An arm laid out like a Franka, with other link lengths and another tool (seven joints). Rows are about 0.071 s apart.
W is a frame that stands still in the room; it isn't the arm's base.
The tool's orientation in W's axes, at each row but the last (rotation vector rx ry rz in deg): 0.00 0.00 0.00; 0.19 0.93 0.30; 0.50 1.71 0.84; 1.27 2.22 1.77; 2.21 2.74 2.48; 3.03 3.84 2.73; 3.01 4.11 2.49; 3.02 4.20 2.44; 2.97 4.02 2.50
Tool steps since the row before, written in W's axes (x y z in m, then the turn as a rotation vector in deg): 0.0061 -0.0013 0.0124 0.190 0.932 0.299; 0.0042 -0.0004 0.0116 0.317 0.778 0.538; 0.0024 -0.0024 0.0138 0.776 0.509 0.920; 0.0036 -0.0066 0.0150 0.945 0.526 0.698; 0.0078 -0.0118 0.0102 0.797 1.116 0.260; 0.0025 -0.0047 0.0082 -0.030 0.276 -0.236; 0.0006 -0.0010 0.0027 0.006 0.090 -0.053; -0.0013 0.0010 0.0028 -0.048 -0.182 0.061; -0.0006 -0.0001 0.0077 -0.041 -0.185 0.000
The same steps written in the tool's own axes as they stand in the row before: 0.0061 -0.0013 0.0124 0.190 0.932 0.299; 0.0040 -0.0004 0.0117 0.312 0.778 0.541; 0.0020 -0.0023 0.0139 0.756 0.506 0.938; 0.0028 -0.0064 0.0153 0.934 0.513 0.723; 0.0068 -0.0117 0.0110 0.832 1.091 0.256; 0.0017 -0.0044 0.0086 -0.001 0.264 -0.251; 0.0004 -0.0009 0.0028 0.014 0.087 -0.057; -0.0015 0.0012 0.0026 -0.060 -0.176 0.066; -0.0011 0.0003 0.0076 -0.049 -0.183 0.006
